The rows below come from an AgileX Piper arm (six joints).
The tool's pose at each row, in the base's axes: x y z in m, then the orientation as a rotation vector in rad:
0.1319, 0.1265, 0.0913, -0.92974, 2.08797, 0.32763
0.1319, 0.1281, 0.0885, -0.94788, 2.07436, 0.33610
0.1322, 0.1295, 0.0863, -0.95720, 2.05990, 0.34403
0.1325, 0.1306, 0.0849, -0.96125, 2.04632, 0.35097
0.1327, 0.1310, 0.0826, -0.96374, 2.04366, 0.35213
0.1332, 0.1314, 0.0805, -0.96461, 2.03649, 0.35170
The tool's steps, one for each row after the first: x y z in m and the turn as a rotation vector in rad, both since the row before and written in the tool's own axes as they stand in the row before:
0.0013, 0.0013, 0.0026, -0.01176, -0.00723, -0.01351
0.0009, 0.0009, 0.0023, -0.00750, -0.01090, -0.00863
0.0004, 0.0006, 0.0016, -0.00467, -0.01178, -0.00543
0.0015, 0.0003, 0.0018, -0.00154, -0.00164, -0.00216
0.0013, 0.0001, 0.0018, 0.00091, -0.00579, -0.00353

